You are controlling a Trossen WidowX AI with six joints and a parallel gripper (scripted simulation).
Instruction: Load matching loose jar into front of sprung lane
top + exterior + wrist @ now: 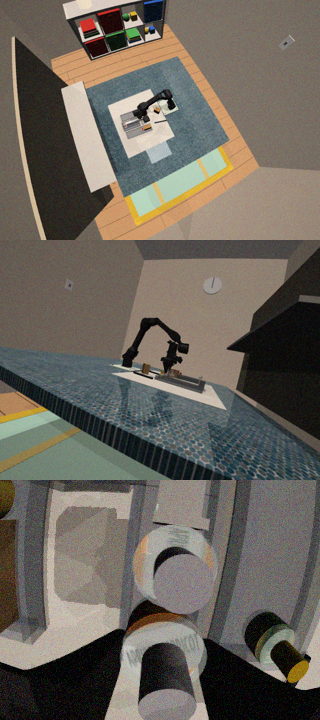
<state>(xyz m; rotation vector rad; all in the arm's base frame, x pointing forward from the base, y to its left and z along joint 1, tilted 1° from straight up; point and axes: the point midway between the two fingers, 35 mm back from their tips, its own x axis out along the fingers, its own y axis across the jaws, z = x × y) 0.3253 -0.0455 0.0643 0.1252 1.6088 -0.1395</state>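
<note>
Now: gripper tip 140 mm short of the lane rack and 20 mm above it.
</note>
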